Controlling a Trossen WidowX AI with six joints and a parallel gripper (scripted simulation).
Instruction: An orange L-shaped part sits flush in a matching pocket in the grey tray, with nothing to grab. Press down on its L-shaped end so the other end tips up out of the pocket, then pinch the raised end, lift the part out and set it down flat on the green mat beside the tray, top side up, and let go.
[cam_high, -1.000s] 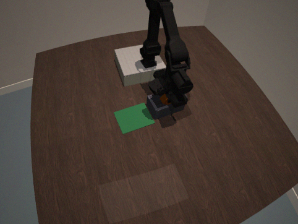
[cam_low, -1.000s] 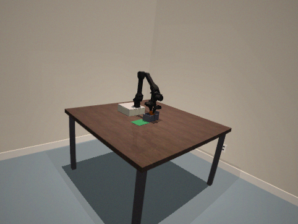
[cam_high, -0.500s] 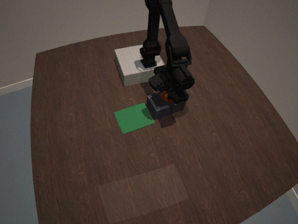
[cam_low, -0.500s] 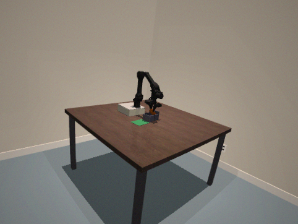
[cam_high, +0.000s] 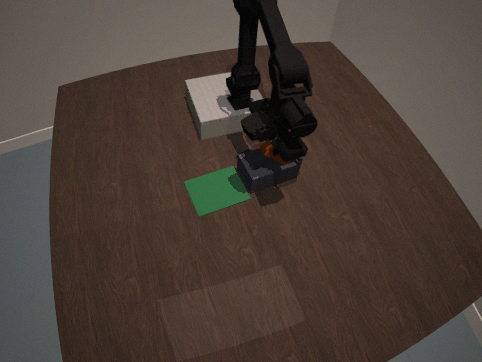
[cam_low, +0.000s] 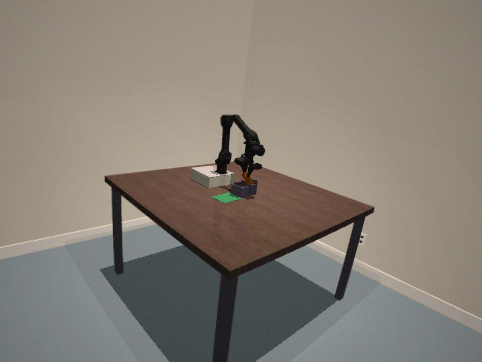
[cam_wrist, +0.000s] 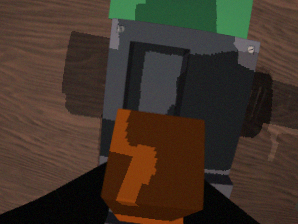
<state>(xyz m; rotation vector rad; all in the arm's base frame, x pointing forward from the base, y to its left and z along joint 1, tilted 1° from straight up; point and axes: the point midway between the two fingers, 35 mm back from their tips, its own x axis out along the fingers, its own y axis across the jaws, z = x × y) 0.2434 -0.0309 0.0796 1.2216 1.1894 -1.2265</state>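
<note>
Right now my gripper tip is 2 cm past the green mat, 14 cm to the left of it and 13 cm above it. The rest, counted from my gripper tip: orange L-shaped part: 1 cm behind, 3 cm to the left, 3 cm below.
</note>
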